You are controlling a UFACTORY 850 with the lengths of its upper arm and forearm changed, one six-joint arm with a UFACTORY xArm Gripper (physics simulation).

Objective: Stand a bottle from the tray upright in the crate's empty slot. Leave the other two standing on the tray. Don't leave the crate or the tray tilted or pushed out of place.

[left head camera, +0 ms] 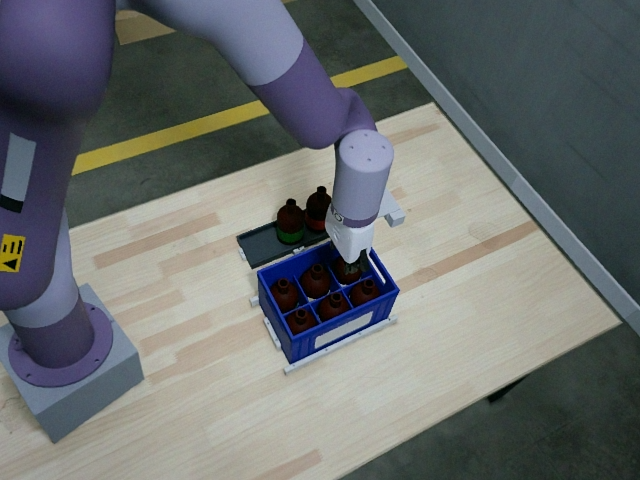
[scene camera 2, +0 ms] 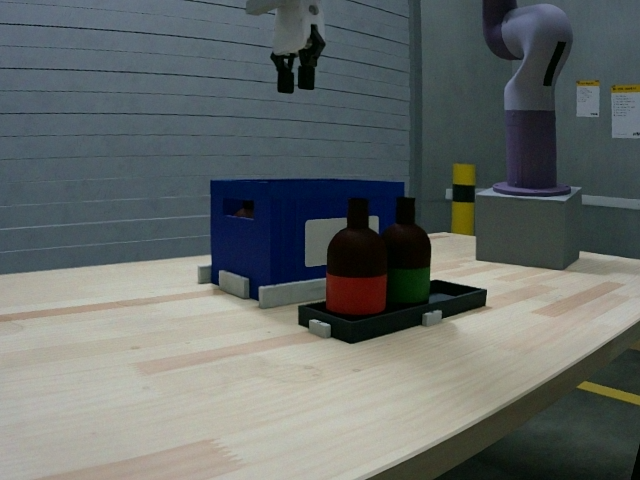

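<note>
My gripper [left head camera: 357, 266] [scene camera 2: 295, 81] is open, its fingers a little apart with nothing between them, high above the crate in the scene view. The blue crate [left head camera: 273, 320] [scene camera 2: 240, 242] stands level. Brown bottles show upright in all of its six compartments; the one [left head camera: 346, 276] at the back right is partly hidden behind the fingers in the head view. The dark tray [left head camera: 254, 250] [scene camera 2: 382, 326] lies flat behind the crate in the head view. On it stand upright a green-banded bottle [left head camera: 290, 223] [scene camera 2: 408, 284] and a red-banded bottle [left head camera: 316, 210] [scene camera 2: 356, 291].
Light grey strips [left head camera: 341, 345] [scene camera 2: 289, 293] border the crate on the table [left head camera: 439, 361] [scene camera 2: 180, 403]. Small grey blocks [scene camera 2: 319, 328] sit against the tray. The arm's grey base block [left head camera: 98, 408] [scene camera 2: 527, 232] stands at the table's far left in the head view.
</note>
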